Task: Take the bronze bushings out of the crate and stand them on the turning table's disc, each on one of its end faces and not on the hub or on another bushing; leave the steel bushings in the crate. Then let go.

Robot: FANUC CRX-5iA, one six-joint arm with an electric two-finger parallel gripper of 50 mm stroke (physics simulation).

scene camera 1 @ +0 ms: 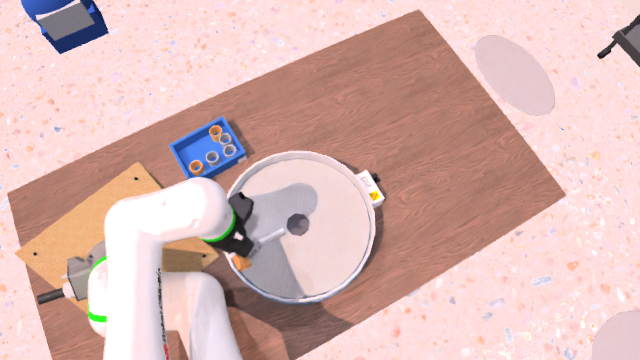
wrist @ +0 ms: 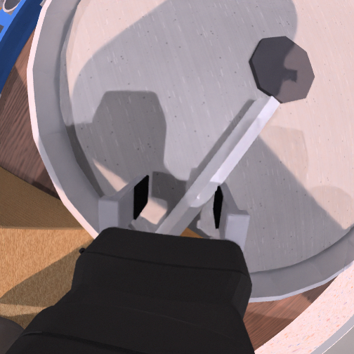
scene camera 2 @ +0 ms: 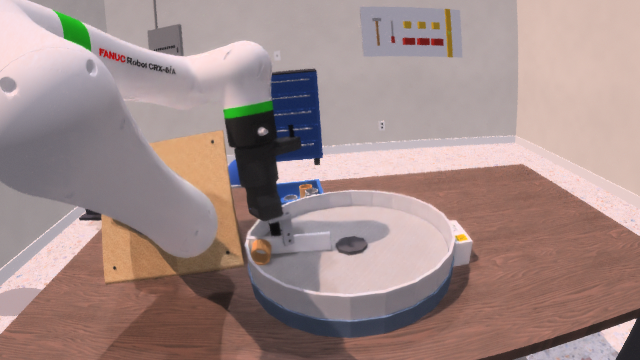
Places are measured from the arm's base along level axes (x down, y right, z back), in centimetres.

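Where they show: gripper, fingertip midpoint: point(scene camera 1: 250, 242) point(scene camera 2: 282, 240).
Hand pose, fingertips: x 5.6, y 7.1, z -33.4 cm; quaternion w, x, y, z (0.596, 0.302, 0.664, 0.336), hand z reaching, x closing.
After its pixels a point has its place.
My gripper point(scene camera 1: 256, 247) @(x 5.6, y 7.1, z -33.5 cm) point(scene camera 2: 281, 234) @(x 5.6, y 7.1, z -33.5 cm) point(wrist: 180, 192) is open, its fingers low over the disc point(scene camera 1: 330, 200) @(x 8.0, y 4.4, z -58.7 cm) point(scene camera 2: 400, 240) @(x 8.0, y 6.1, z -57.7 cm) point(wrist: 200, 60), one each side of the white bar point(scene camera 1: 271, 236) @(x 4.2, y 8.2, z -39.3 cm) point(scene camera 2: 315, 241) @(x 5.6, y 8.2, z -40.2 cm) point(wrist: 242, 147). A bronze bushing point(scene camera 1: 242, 263) @(x 4.1, y 11.8, z -29.6 cm) point(scene camera 2: 256, 252) @(x 7.1, y 9.4, z -28.1 cm) lies on its side on the disc, by the rim and the bar's outer end, mostly hidden in the wrist view. In the blue crate point(scene camera 1: 192, 149) @(x 12.8, y -30.0, z -26.8 cm) point(scene camera 2: 320, 186) @(x 8.2, y -28.2, z -40.3 cm) point(wrist: 21, 42), a bronze bushing point(scene camera 1: 196, 173) @(x 10.1, y -20.3, z -25.8 cm) stands at one corner and a bronze bushing point(scene camera 1: 215, 138) point(scene camera 2: 305, 190) near another, with three steel bushings beside them.
The dark hub point(scene camera 1: 298, 224) @(x 7.2, y 7.4, z -47.4 cm) point(scene camera 2: 351, 245) @(x 7.2, y 8.0, z -47.3 cm) point(wrist: 282, 70) is at the disc's centre, at the bar's inner end. The turning table's raised rim point(scene camera 2: 350, 303) @(x 5.5, y 28.4, z -46.2 cm) point(wrist: 44, 120) surrounds the disc. A white box point(scene camera 1: 367, 185) @(x 7.4, y 4.9, z -70.3 cm) point(scene camera 2: 462, 250) @(x 9.4, y 10.5, z -70.8 cm) sits outside it. A tan board point(scene camera 1: 125, 195) @(x -9.4, y -12.3, z -10.2 cm) point(scene camera 2: 222, 200) @(x 1.1, y -4.4, z -18.2 cm) point(wrist: 40, 255) stands beside the arm.
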